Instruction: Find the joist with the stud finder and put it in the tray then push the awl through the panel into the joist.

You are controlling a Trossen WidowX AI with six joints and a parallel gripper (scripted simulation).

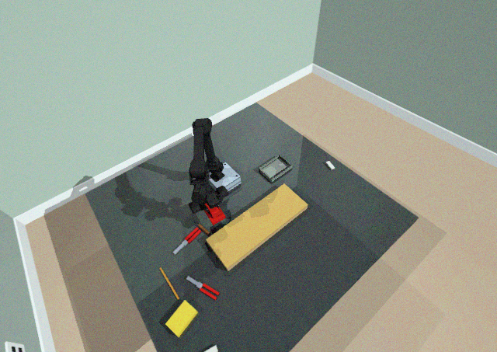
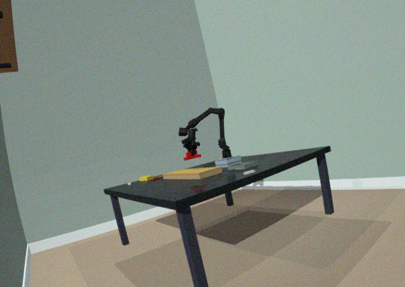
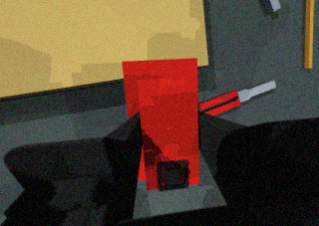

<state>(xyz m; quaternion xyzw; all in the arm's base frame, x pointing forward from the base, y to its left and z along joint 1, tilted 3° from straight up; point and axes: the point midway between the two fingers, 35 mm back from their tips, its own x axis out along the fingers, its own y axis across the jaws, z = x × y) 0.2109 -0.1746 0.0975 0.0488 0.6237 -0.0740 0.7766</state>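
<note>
My gripper tip is now 40 mm past the indicator window, 10 mm to the right of it and 30 mm below it. Round my gripper tip: brown-handled awl 60 mm behind, 70 mm to the right, 130 mm below; then orange pencil 80 mm ahead, 340 mm to the right, 130 mm below; then red stud finder 20 mm behind, 20 mm above.
</note>
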